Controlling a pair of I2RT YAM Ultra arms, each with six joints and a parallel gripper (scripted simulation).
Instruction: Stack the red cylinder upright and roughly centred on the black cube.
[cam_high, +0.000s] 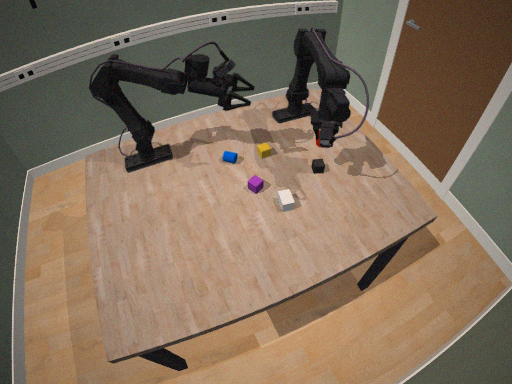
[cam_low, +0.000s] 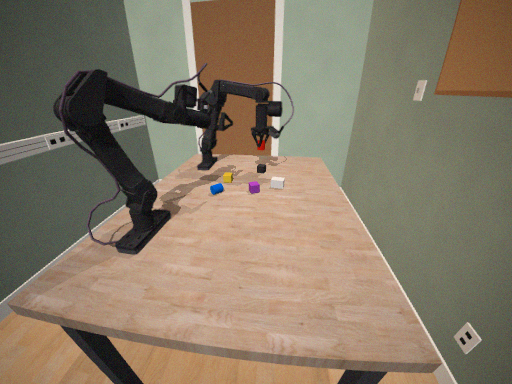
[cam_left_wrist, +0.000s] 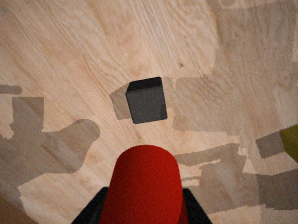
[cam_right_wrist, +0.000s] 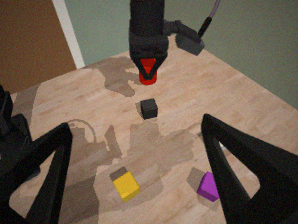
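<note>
Right now my left hand is 13 cm above the black cube. Round my left hand: white cube 19 cm to the right, 13 cm below, 9 cm ahead; yellow cube 15 cm behind, 14 cm to the right, 13 cm below; red cylinder right at my left hand.
</note>
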